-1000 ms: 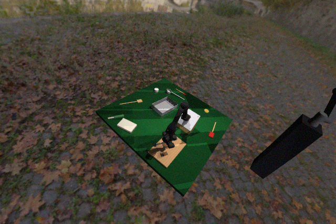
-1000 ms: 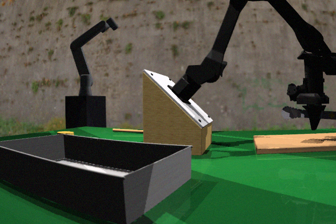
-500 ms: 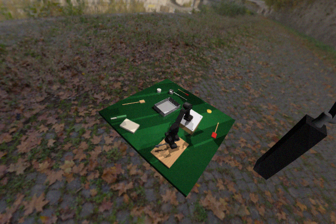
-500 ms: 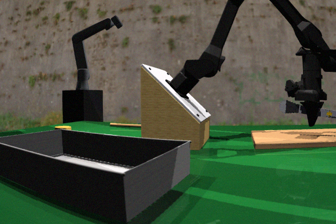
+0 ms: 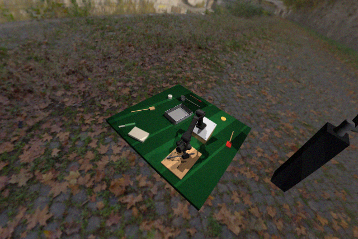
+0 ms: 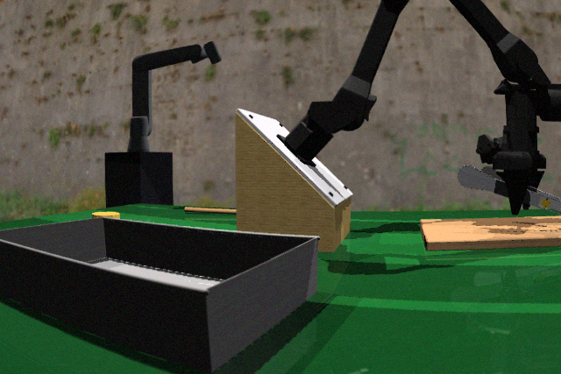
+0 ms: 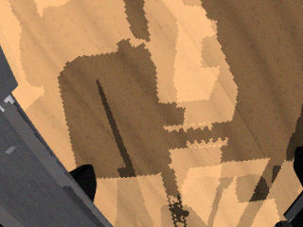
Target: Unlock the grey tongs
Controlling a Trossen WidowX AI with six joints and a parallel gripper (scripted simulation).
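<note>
My gripper tip is 30 mm past the wooden board and 40 mm above it. From my gripper tip the other things lie so: beige block (450 mm ahead, 170 mm to the left, 30 mm below); then red spatula (220 mm behind, 620 mm to the right, 40 mm below); then grey roasting tin (440 mm ahead, 410 mm to the right, 20 mm below).
</note>
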